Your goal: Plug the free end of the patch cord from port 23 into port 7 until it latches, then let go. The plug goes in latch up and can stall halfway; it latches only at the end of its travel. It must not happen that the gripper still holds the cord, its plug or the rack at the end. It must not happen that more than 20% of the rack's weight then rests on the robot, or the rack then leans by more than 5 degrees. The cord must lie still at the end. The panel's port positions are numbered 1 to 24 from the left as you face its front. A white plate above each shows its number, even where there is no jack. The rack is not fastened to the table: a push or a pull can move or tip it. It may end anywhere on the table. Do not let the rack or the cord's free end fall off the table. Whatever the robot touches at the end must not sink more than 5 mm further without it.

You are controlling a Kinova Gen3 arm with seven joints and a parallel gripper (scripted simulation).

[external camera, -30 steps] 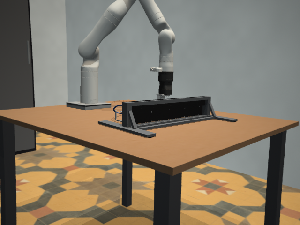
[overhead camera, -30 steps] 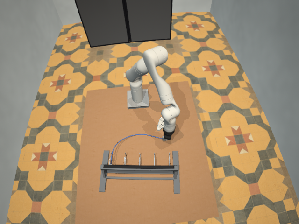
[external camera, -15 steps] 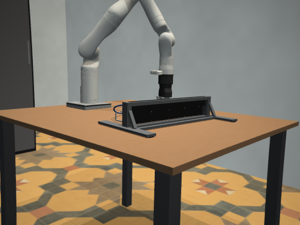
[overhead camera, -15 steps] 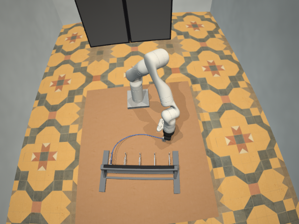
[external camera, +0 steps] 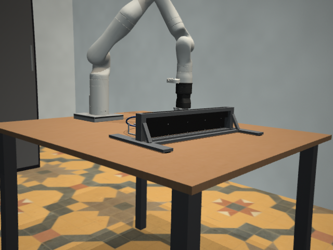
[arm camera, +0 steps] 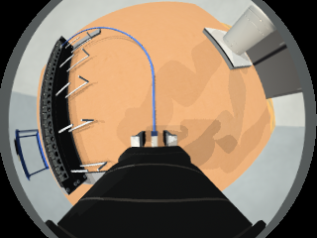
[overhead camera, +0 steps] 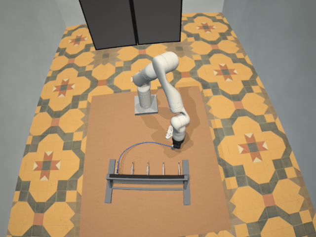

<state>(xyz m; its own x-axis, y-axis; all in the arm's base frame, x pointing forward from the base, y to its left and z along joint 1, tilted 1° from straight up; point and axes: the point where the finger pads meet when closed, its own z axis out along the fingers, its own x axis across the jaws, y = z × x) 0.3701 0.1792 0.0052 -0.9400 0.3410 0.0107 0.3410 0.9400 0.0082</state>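
Right now my hand is 3 cm above the patch cord plug and 1 cm to the right of it.
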